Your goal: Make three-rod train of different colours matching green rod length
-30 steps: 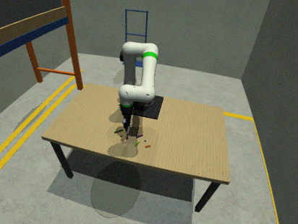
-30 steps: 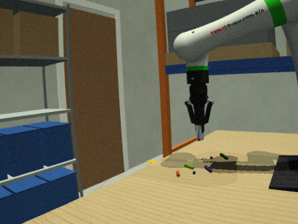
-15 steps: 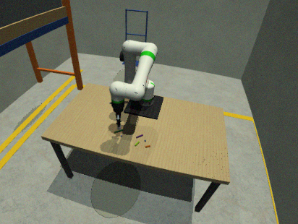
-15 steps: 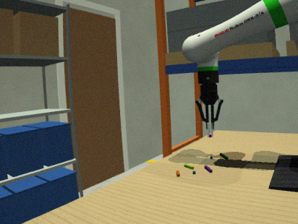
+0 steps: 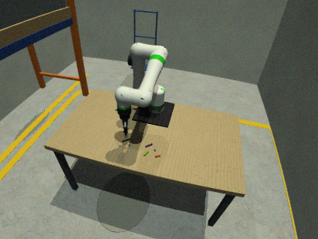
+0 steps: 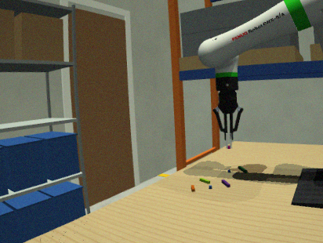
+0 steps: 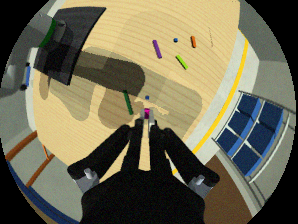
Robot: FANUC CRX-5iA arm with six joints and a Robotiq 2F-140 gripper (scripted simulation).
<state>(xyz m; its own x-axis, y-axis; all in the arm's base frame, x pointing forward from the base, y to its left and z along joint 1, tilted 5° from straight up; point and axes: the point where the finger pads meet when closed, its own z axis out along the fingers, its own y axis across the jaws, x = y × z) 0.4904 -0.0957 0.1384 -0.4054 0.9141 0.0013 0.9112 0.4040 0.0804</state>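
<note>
Now: the green rod 130 mm below my hand, 50 mm behind it and 20 mm to the right of it. From my hand the other things lie so: lime rod 170 mm to the left, 130 mm below, 30 mm ahead; then purple rod 160 mm to the left, 130 mm below, 60 mm behind; then magenta rod 30 mm below, 10 mm to the left.
</note>
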